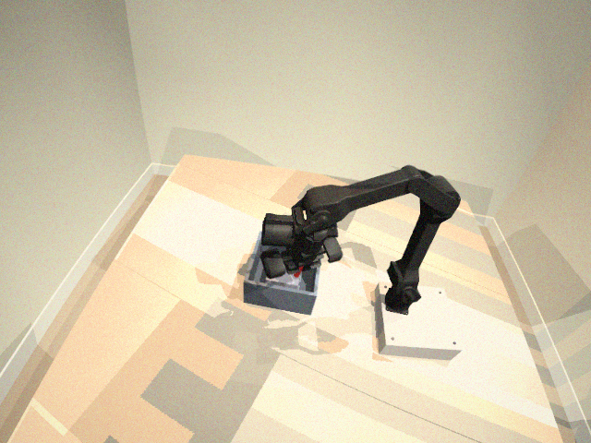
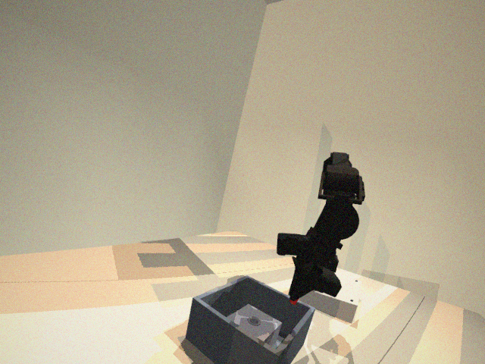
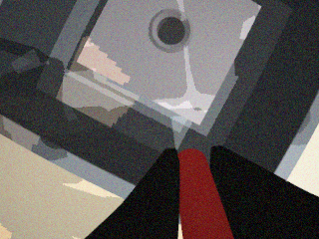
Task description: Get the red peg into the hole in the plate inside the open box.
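Right now my gripper tip is 30 mm below the red peg, 10 mm to the right of it and 10 mm past it. From my gripper tip the other things lie so: grey box: 100 mm below, 50 mm to the right, 40 mm ahead; then pale plate: 80 mm below, 50 mm to the right, 40 mm ahead.
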